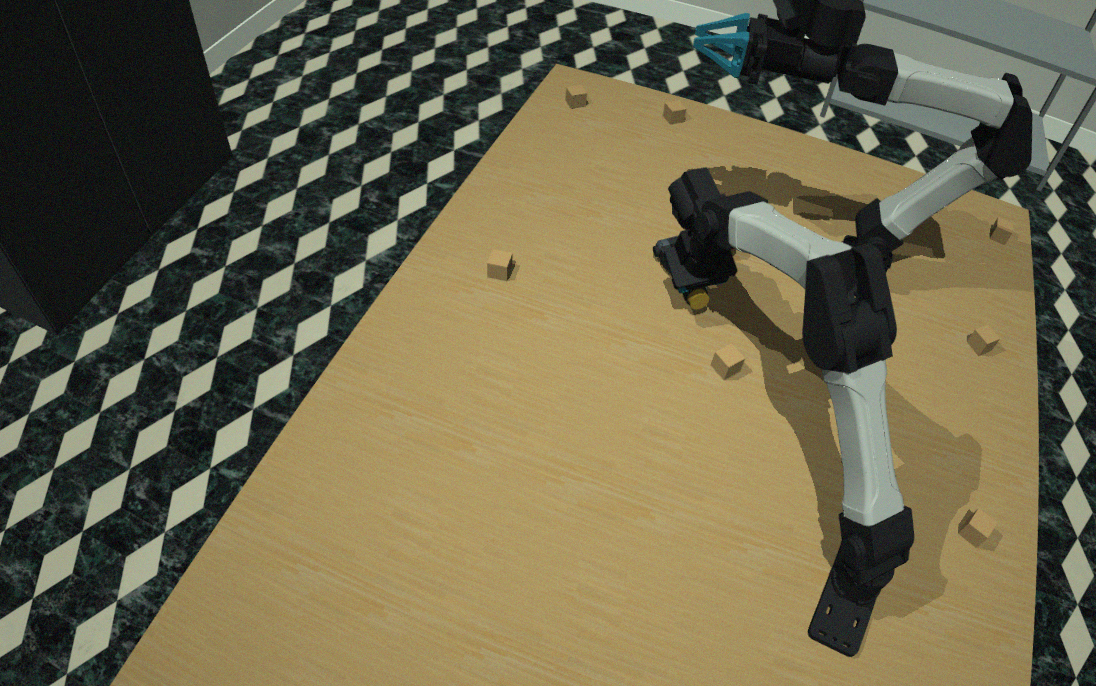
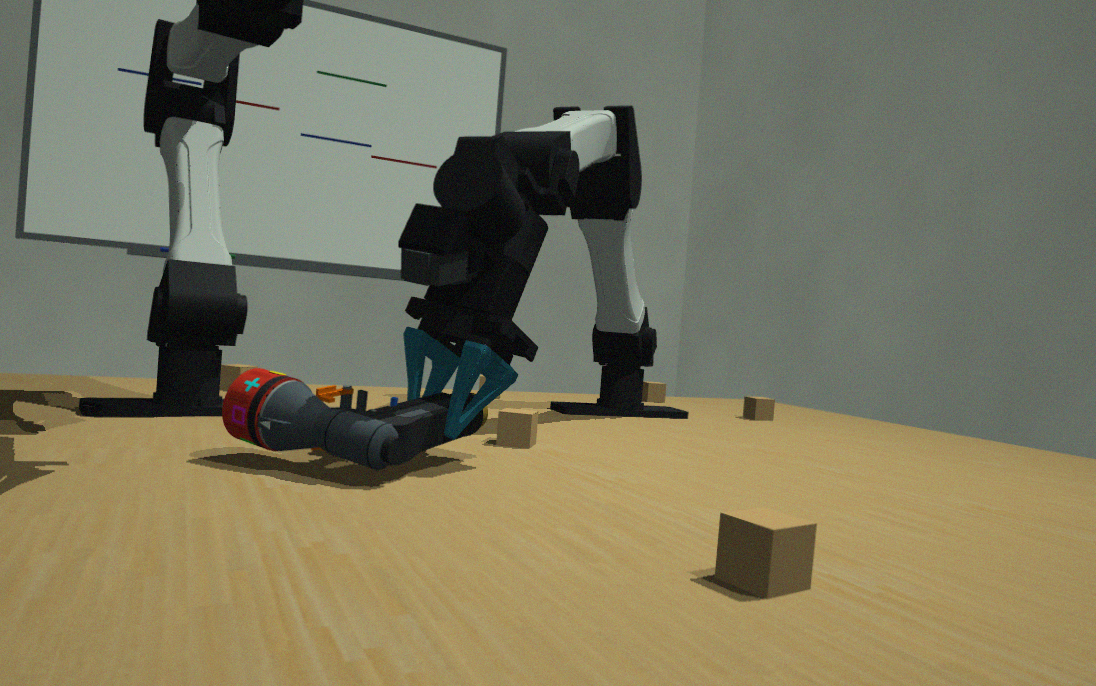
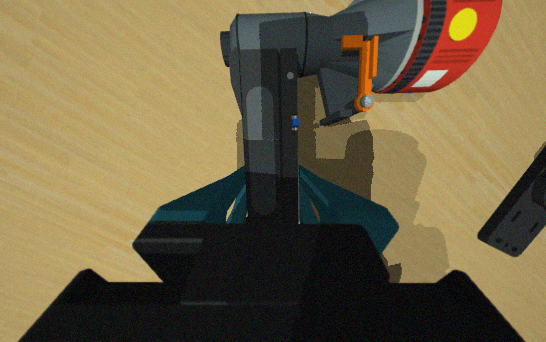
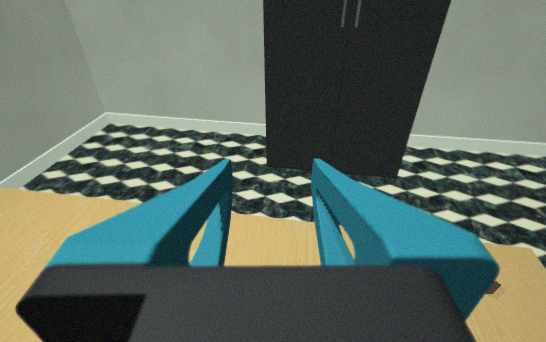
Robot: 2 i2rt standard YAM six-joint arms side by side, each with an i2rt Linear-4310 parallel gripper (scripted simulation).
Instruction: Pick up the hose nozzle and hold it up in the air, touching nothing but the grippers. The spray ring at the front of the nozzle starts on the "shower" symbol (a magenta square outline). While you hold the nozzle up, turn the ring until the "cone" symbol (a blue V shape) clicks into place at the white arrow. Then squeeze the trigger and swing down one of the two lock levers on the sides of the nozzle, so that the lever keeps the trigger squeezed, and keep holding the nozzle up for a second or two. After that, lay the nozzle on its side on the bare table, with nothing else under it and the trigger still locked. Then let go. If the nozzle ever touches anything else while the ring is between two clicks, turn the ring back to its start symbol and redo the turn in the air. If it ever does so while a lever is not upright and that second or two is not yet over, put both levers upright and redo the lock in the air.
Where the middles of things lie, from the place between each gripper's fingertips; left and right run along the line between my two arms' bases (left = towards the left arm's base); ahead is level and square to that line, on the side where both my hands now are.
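The red spray ring (image 2: pixel 243 401) is 36 cm below my right hand (image 1: pixel 694 36) and 11 cm behind it.
Measured from my left hand, the red spray ring is 13 cm to the right, 4 cm behind and 1 cm above. Going by its middle, the ring is nearer to my left hand than to my right hand.
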